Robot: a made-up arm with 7 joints. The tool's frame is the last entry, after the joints. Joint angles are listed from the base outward.
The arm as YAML. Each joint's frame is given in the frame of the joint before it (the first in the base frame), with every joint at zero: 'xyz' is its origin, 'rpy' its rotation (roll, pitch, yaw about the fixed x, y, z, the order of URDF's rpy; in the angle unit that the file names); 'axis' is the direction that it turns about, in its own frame. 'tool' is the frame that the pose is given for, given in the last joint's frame.
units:
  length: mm
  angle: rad
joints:
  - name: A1
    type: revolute
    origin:
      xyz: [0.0, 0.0, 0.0]
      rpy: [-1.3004, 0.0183, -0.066]
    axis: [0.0, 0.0, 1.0]
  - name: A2
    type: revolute
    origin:
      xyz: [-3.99, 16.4, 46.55]
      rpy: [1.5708, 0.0, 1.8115]
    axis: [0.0, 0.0, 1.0]
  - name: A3
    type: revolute
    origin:
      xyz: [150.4, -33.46, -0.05]
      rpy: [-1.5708, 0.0, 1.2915]
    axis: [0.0, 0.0, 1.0]
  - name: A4
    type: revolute
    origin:
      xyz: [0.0, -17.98, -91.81]
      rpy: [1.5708, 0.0, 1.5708]
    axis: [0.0, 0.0, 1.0]
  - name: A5
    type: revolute
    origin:
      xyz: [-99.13, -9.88, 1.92]
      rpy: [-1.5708, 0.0, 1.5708]
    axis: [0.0, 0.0, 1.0]
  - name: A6
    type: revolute
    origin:
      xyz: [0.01, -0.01, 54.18]
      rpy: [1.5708, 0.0, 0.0]
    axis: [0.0, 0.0, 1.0]
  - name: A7
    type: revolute
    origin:
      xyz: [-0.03, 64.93, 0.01]
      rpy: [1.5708, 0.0, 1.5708]
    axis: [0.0, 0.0, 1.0]
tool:
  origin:
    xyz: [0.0, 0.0, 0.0]
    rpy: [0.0, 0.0, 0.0]
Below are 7 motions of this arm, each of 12 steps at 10 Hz.
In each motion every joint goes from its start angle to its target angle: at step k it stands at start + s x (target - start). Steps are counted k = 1, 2, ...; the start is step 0. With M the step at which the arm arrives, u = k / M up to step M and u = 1 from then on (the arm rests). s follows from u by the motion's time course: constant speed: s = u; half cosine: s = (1 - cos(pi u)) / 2; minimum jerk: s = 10 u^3 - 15 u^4 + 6 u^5.
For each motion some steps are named. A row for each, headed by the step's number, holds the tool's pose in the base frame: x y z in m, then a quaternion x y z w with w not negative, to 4 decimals.
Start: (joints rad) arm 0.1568 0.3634 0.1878 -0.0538 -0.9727 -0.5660 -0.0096
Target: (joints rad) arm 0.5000 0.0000 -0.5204 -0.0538 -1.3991 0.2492 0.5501
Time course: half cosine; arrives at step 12
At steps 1, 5, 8, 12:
1: 0.1167 0.2105 -0.2546 -0.2347 -0.1507 0.2047 0.9382
5: 0.0786 0.1272 -0.3145 -0.3994 0.1418 0.2459 0.8717
8: 0.0230 0.0197 -0.3357 -0.4998 0.4389 0.2207 0.7133
12: -0.0133 -0.0515 -0.3213 -0.5250 0.6008 0.1566 0.5821

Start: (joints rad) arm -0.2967 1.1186 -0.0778 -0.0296 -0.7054 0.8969 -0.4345
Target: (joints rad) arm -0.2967 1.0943 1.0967 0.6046 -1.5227 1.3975 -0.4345
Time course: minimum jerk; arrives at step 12
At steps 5, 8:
5: 0.2276 0.3309 -0.1170 -0.1219 0.3882 -0.0750 0.9104
8: 0.1842 0.3828 -0.0773 -0.4142 0.1934 -0.0926 0.8846

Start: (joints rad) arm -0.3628 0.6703 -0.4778 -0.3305 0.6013 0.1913 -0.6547
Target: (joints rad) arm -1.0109 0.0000 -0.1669 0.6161 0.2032 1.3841 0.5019
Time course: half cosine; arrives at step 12
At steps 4, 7, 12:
4: 0.2931 0.0775 -0.2008 0.4945 0.1107 -0.2328 0.8301
7: 0.3465 0.0488 -0.2195 0.3810 0.2774 0.0375 0.8812
12: 0.3562 -0.0235 -0.2259 0.3839 0.4731 0.1638 0.7759

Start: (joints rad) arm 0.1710 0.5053 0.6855 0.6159 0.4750 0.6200 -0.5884
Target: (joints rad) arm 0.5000 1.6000 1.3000 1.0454 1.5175 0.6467 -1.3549
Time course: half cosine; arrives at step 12
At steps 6, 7, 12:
6: -0.0513 0.4828 -0.0809 0.1959 0.8127 0.3107 0.4524
7: -0.0397 0.4921 -0.0189 0.2056 0.8230 0.3450 0.4018
12: 0.0263 0.4732 0.1383 0.2069 0.8237 0.4422 0.2883

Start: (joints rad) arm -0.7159 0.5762 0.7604 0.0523 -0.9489 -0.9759 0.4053
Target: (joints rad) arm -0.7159 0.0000 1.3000 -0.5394 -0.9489 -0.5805 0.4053
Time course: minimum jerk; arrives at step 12
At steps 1, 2, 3, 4, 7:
1: 0.2109 0.2985 -0.0325 -0.3198 -0.7135 0.3715 0.5006
2: 0.2090 0.2972 -0.0347 -0.3254 -0.7129 0.3734 0.4964
3: 0.2044 0.2941 -0.0396 -0.3372 -0.7115 0.3779 0.4870
4: 0.1967 0.2891 -0.0476 -0.3533 -0.7094 0.3857 0.4725
7: 0.1578 0.2628 -0.0825 -0.3913 -0.6989 0.4279 0.4187

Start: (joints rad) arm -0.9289 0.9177 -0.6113 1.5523 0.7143 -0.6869 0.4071
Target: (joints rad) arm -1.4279 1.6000 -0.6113 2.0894 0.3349 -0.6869 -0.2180
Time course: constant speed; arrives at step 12
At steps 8, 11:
8: 0.1968 0.4559 -0.0150 0.6472 0.3176 0.1844 0.6680
11: 0.1253 0.4748 0.0336 0.5563 0.3522 0.2911 0.6941

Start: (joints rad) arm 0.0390 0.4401 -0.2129 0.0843 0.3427 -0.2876 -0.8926
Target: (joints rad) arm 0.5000 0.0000 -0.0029 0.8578 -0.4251 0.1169 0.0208
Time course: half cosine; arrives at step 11
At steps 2, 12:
2: 0.1286 0.1253 -0.3255 0.2318 0.2241 -0.5329 0.7823
12: -0.1809 0.0623 -0.4109 -0.1719 0.7229 0.2088 0.6358

